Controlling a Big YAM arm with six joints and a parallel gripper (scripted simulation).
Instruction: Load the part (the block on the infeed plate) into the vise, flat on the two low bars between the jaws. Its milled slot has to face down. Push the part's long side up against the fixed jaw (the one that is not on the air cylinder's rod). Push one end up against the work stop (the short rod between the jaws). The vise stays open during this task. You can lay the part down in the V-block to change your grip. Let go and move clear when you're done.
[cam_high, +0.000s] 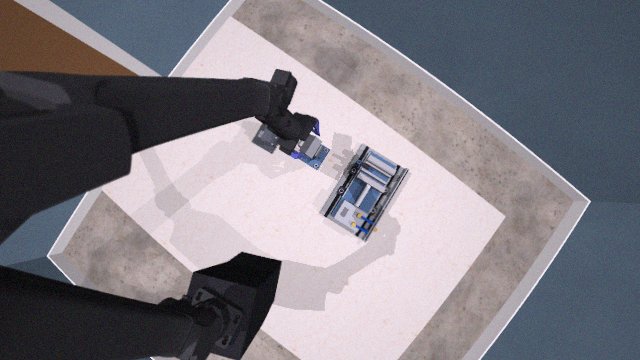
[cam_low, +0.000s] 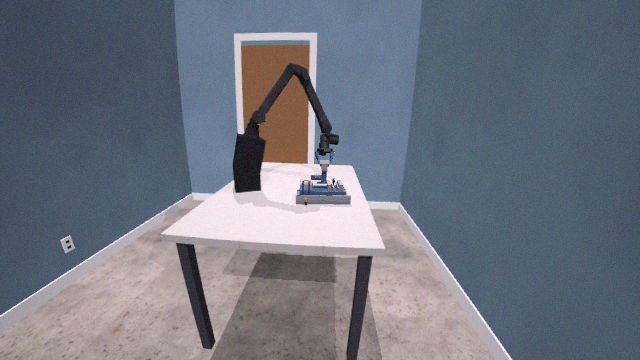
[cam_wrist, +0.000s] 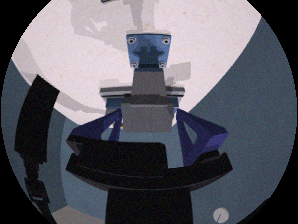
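The part lies 1 cm to the right of my hand and 1 cm below it. From my hand the other things lie so: dark square plate 19 cm to the left, 16 cm below, 2 cm behind.
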